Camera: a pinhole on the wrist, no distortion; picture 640 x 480 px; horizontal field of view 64.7 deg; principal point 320.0 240.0 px. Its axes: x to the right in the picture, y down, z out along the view. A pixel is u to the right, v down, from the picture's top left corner.
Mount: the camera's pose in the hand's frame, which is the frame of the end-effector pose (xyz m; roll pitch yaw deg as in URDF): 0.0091 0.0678 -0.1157 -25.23 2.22 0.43
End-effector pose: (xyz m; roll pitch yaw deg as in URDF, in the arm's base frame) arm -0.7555 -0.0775 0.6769 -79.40 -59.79 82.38
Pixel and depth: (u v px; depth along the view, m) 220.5 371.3 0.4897
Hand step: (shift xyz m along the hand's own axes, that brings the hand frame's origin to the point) -0.0746 0.3910 0.2765
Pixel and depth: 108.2 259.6 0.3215
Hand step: -0.1156 0.2152 0.1748
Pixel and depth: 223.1 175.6 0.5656
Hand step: -0.0796 0.2430 0.4305
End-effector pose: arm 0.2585 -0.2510 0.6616 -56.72 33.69 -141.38
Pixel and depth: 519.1 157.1 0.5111
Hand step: 0.2286 0.2114 0.3742
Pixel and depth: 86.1 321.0 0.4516
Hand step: -0.1871 0.3243 0.2698
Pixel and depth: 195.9 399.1 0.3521
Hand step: -0.0687 0.3176 0.1587
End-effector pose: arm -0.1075 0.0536 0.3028 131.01 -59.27 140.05
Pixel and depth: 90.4 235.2 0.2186
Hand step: -0.0832 0.1584 0.0866
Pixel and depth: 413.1 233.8 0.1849
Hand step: 0.0491 0.1449 0.0511
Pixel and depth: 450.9 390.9 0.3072
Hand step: 0.0963 0.2824 0.1198
